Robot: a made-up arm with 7 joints.
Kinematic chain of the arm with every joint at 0, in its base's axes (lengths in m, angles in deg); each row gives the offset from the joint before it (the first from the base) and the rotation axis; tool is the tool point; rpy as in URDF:
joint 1: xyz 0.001 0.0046 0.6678 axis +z
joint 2: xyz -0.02 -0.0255 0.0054 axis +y
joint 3: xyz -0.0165 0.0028 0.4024 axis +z
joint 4: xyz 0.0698 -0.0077 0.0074 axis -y
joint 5: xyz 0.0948 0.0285 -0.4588 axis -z
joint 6: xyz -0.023 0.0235 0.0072 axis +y
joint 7: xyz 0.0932 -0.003 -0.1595 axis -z
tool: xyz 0.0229 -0.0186 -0.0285 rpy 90 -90 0
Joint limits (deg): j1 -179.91..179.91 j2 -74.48..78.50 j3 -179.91..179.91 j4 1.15..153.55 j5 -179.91..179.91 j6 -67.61..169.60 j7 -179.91..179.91
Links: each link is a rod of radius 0.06 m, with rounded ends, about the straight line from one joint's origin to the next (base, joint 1, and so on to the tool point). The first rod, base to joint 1, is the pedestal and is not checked.
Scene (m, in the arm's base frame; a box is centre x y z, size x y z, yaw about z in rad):
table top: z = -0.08
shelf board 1: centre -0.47 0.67 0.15 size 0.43 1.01 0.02 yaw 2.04
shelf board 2: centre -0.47 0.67 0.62 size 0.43 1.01 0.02 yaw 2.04
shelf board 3: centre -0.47 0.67 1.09 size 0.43 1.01 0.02 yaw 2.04
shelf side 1: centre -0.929 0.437 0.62 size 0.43 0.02 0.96 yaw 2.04
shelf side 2: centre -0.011 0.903 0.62 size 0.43 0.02 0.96 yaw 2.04
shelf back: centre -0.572 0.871 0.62 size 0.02 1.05 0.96 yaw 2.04
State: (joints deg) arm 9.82 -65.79 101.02 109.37 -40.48 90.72 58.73
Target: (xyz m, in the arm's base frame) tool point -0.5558 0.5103 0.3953
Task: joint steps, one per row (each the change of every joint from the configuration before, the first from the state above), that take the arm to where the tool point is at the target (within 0.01 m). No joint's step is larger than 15 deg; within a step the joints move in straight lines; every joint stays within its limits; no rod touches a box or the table.
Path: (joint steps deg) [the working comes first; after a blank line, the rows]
Joints at the target: -0.48 -74.48 134.52 99.65 -31.48 77.89 56.64
Straight joint move there: touches shelf board 2.

1: 12.68 -0.31 -5.46 -11.66 2.68 13.16 1.60
2: 12.67 -0.31 -5.45 -11.66 2.68 13.16 1.59
3: -4.30 0.50 12.90 -3.29 3.08 -4.51 -0.57
4: -4.31 0.51 12.91 -3.28 3.09 -4.51 -0.58
5: -4.31 0.50 12.90 -3.29 3.08 -4.52 -0.57
6: -4.31 0.51 12.91 -3.29 3.08 -4.51 -0.58
7: -9.21 -5.05 -3.61 13.37 -4.34 -10.55 -1.49
8: -9.21 -5.04 -3.60 13.38 -4.35 -10.55 -1.49

